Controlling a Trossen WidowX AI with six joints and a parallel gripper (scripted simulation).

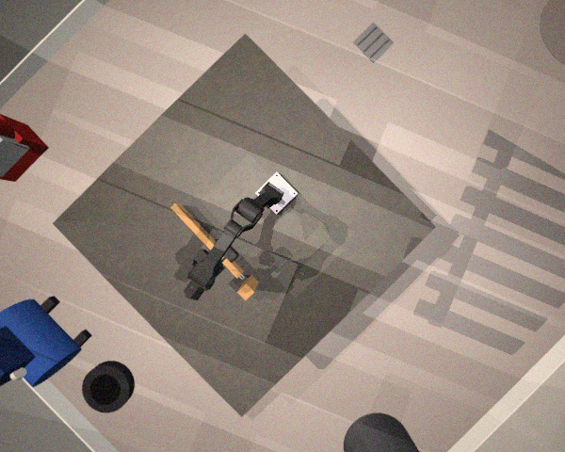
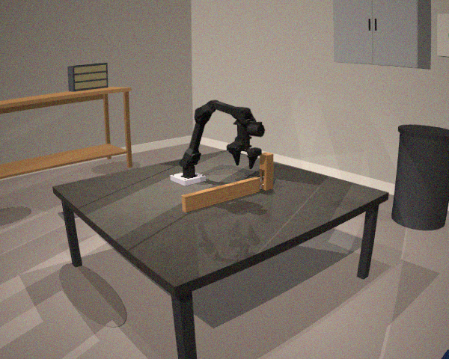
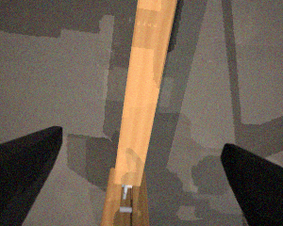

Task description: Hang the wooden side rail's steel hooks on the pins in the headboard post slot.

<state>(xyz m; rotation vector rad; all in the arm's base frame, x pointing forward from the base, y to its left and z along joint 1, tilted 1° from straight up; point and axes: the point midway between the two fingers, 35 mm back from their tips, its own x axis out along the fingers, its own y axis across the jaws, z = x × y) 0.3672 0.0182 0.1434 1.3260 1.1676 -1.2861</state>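
Right now my gripper tip is 150 mm to the right of the headboard post, 60 mm above it and 20 mm short of it.
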